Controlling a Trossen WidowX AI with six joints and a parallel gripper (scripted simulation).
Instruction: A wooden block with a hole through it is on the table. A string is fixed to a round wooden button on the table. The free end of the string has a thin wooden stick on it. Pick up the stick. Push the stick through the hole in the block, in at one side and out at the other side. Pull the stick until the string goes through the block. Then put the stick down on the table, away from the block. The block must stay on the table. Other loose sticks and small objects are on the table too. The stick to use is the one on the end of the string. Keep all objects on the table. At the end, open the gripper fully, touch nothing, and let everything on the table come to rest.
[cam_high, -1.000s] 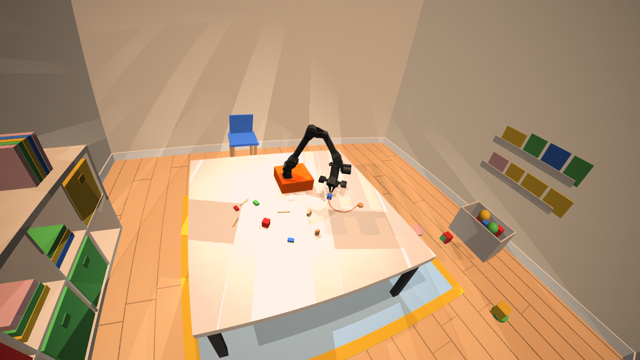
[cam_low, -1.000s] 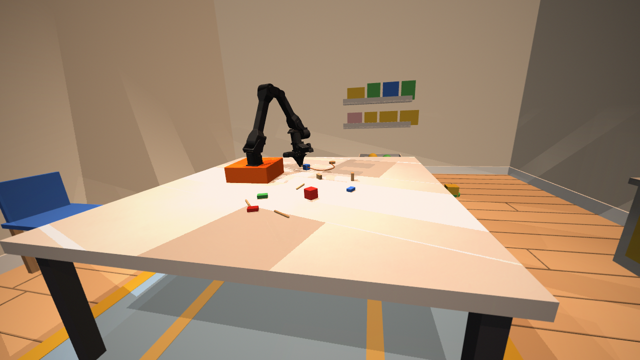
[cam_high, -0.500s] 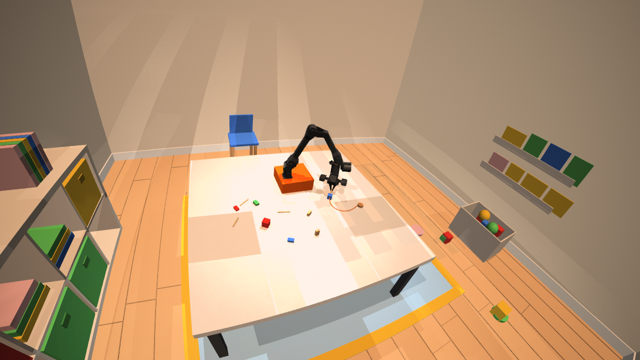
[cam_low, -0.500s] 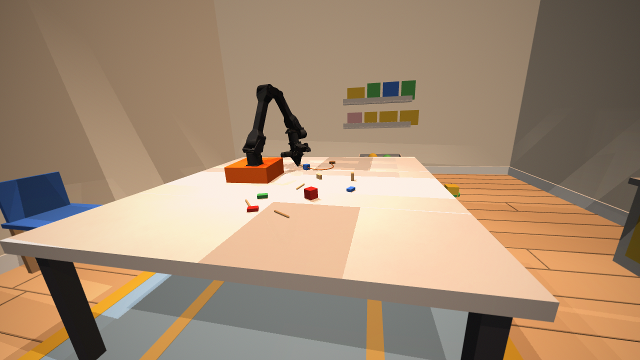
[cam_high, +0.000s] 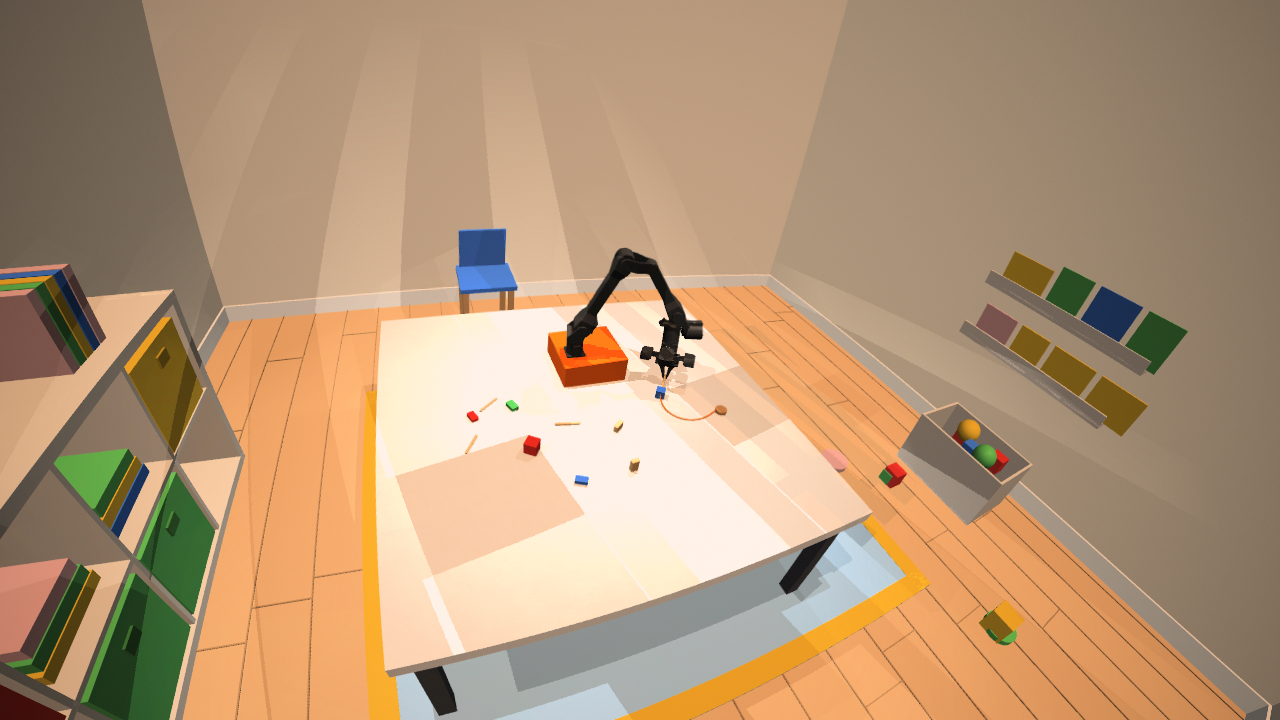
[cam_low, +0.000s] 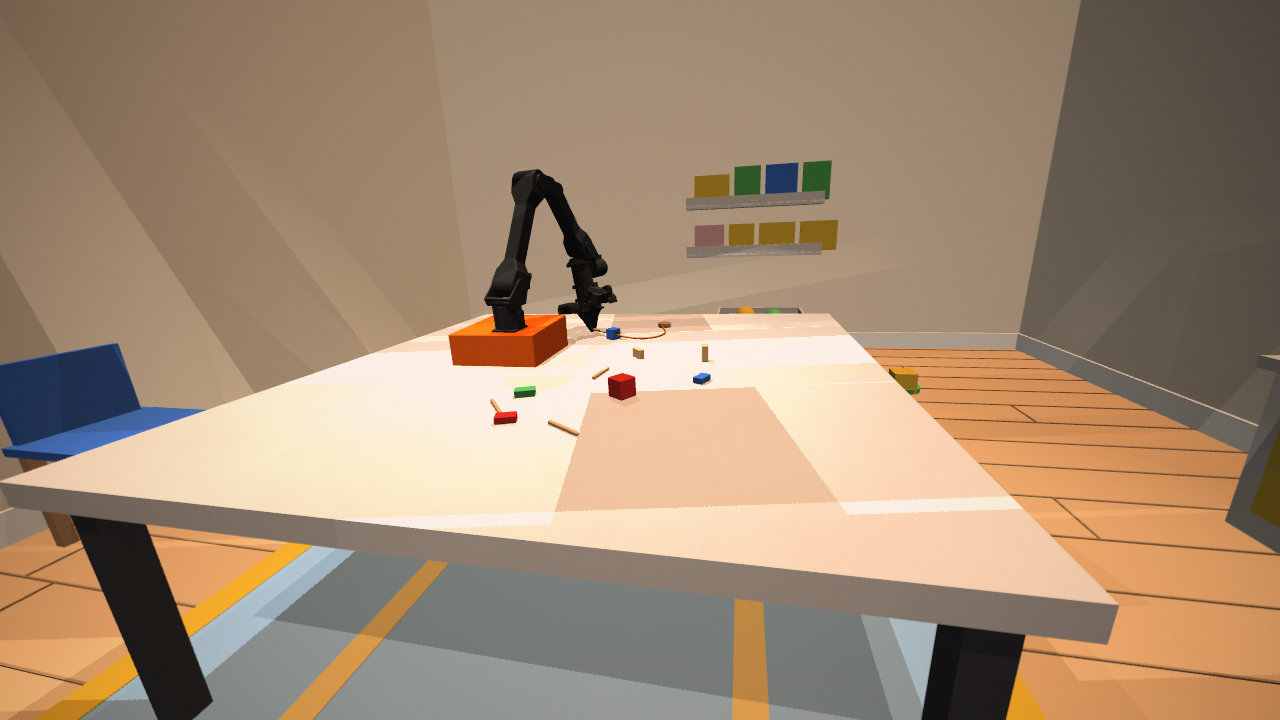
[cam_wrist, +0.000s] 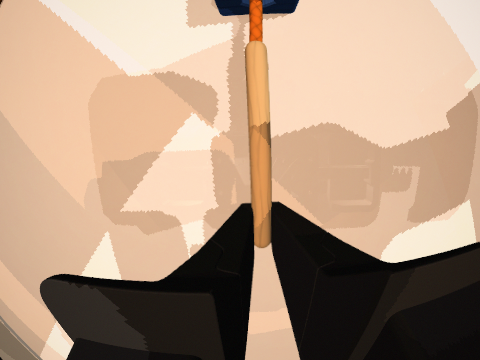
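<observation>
The blue cube is 80 mm ahead of my gripper tip, 50 mm to the right of it and 10 mm above it. From my gripper tip the other things lie so: thin wooden stick: 40 mm ahead, 20 mm to the right, 10 mm above; then round wooden button: 190 mm ahead, 130 mm to the left; then green piece: 540 mm to the right, 80 mm ahead.
</observation>
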